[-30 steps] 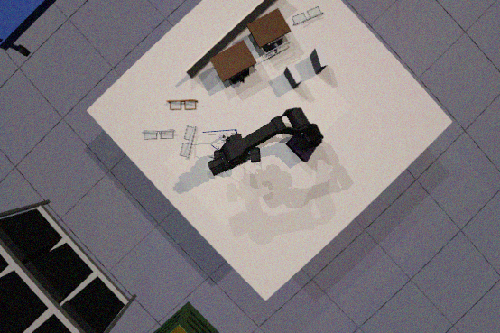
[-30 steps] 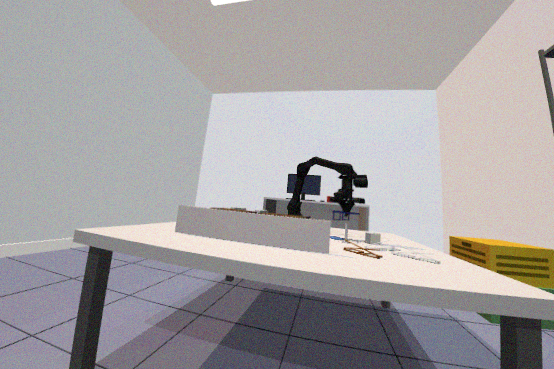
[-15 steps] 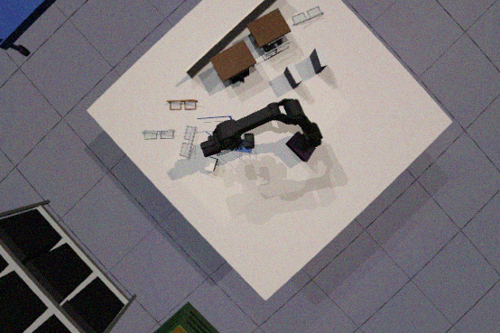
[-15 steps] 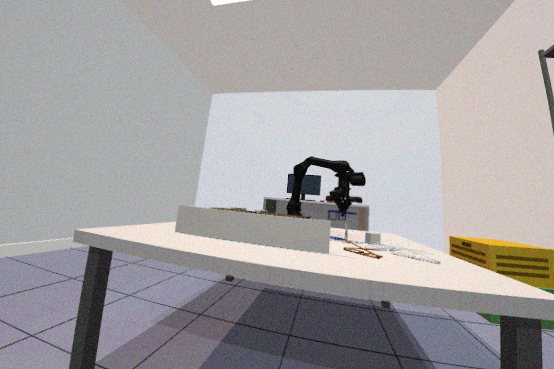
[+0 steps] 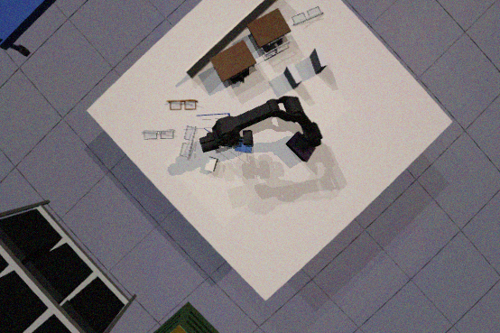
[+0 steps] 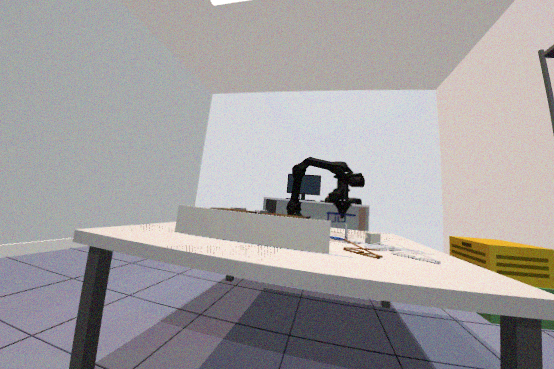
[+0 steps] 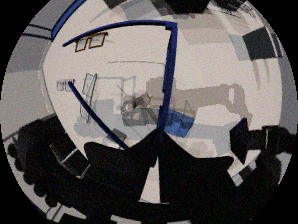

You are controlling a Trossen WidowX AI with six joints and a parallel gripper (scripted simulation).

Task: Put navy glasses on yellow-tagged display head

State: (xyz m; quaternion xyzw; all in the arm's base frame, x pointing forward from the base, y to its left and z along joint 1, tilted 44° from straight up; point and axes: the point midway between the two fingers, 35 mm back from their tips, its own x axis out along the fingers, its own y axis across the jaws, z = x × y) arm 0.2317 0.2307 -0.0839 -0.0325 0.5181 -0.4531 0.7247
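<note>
Now: gripper tip 60 mm past the blue square, 20 mm to the left of it and 100 mm above it. The rest, counted from my gripper tip: long grey board 370 mm ahead, 350 mm to the right, 50 mm below; then white box 20 mm behind, 150 mm to the left, 80 mm below.
</note>
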